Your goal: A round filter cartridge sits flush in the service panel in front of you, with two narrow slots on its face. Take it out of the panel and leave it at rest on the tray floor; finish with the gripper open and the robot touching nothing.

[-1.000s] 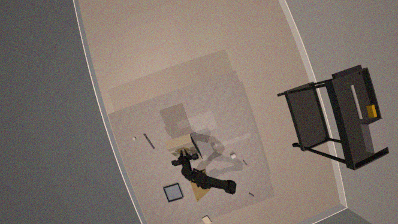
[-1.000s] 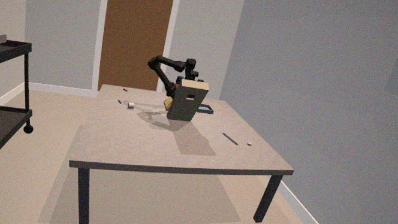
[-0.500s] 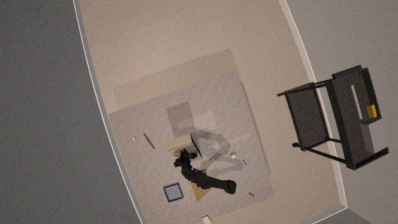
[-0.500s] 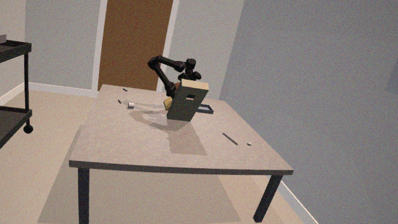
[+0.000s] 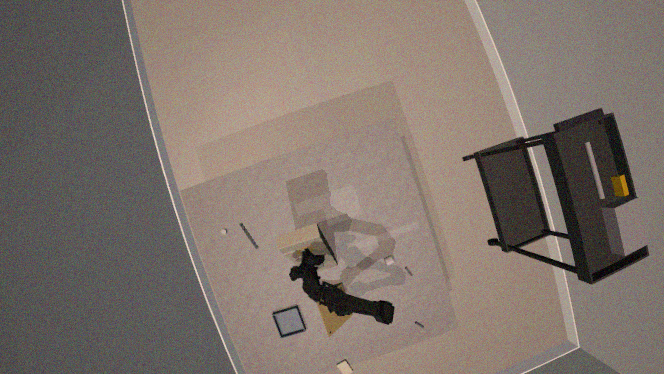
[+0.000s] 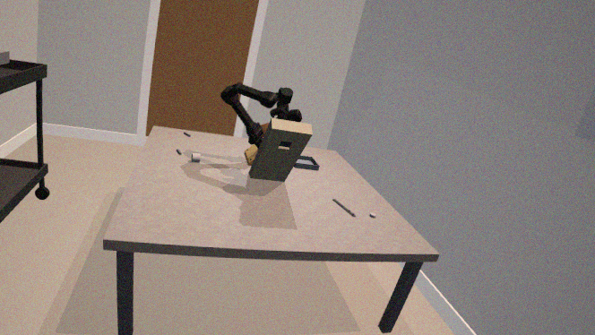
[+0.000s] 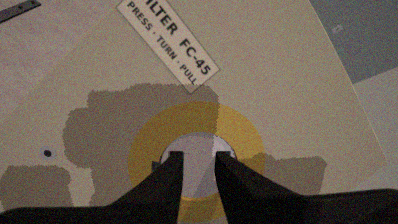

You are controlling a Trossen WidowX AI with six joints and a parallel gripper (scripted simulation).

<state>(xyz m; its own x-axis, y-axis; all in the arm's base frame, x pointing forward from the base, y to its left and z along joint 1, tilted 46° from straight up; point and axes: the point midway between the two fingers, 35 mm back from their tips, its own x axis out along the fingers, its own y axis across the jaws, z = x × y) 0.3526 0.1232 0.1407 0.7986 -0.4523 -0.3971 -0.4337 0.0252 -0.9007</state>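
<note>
Right now the filter cartridge is 10 mm below my gripper tip and 10 mm ahead of it. Also, from my gripper tip: tiny white piece 450 mm to the left, 270 mm below, 190 mm ahead; dark-rimmed square tray 420 mm behind, 300 mm to the left, 270 mm below.
</note>
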